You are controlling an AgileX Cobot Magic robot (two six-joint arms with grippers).
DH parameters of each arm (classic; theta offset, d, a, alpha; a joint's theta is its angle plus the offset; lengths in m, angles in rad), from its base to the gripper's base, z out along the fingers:
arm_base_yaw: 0 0.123 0 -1.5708
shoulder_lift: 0.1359 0 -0.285 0
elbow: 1.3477 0 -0.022 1.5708
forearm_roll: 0 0.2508 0 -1.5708
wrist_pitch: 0 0 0.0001 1.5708
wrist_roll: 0 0.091 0 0
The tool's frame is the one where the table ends.
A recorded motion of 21 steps. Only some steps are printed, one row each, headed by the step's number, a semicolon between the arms.
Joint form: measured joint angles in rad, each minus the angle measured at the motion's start. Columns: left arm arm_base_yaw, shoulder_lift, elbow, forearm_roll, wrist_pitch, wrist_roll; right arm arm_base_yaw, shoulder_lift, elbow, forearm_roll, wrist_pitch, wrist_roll.
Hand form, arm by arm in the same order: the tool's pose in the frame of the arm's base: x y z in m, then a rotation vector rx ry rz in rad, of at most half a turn. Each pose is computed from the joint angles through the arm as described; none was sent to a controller.
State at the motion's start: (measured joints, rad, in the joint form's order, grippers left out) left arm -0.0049 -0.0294 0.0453 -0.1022 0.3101 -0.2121; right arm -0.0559 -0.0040 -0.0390 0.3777 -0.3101 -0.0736
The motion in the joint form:
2: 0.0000 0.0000 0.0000 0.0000 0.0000 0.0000; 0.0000 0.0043 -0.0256 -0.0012 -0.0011 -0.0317
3: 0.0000 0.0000 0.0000 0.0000 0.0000 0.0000; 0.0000 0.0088 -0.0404 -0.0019 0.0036 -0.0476
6: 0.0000 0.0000 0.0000 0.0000 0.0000 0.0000; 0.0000 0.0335 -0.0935 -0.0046 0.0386 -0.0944
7: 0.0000 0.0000 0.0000 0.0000 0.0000 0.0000; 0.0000 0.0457 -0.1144 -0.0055 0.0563 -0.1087
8: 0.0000 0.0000 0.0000 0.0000 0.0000 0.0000; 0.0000 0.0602 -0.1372 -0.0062 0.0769 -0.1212
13: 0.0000 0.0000 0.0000 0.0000 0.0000 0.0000; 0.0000 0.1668 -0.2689 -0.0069 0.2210 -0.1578
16: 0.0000 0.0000 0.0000 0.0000 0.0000 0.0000; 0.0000 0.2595 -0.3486 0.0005 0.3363 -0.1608
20: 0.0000 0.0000 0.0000 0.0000 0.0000 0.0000; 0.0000 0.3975 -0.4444 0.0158 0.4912 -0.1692
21: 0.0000 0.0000 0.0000 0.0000 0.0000 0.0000; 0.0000 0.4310 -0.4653 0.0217 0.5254 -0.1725
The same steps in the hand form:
2: 0.0536 -0.0031 0.1716 -0.2533 1.7973 -0.2515; 0.0434 -0.0127 0.2599 0.2738 1.0987 0.1134
3: 0.0536 -0.0031 0.1716 -0.2533 1.7973 -0.2515; 0.0427 -0.0124 0.2642 0.2626 1.0952 0.1007
6: 0.0536 -0.0031 0.1716 -0.2533 1.7973 -0.2515; 0.0423 -0.0112 0.2777 0.2262 1.1066 0.0667
7: 0.0536 -0.0031 0.1716 -0.2533 1.7973 -0.2515; 0.0426 -0.0107 0.2827 0.2137 1.1167 0.0577
8: 0.0536 -0.0031 0.1716 -0.2533 1.7973 -0.2515; 0.0433 -0.0100 0.2878 0.2018 1.1297 0.0510
13: 0.0536 -0.0031 0.1716 -0.2533 1.7973 -0.2515; 0.0529 -0.0059 0.3141 0.1493 1.2468 0.0508
16: 0.0536 -0.0031 0.1716 -0.2533 1.7973 -0.2515; 0.0658 -0.0028 0.3253 0.1291 1.3702 0.0801
20: 0.0536 -0.0031 0.1716 -0.2533 1.7973 -0.2515; 0.0880 0.0014 0.3335 0.1023 1.5592 0.1241
21: 0.0536 -0.0031 0.1716 -0.2533 1.7973 -0.2515; 0.0937 0.0024 0.3347 0.0968 1.6037 0.1358

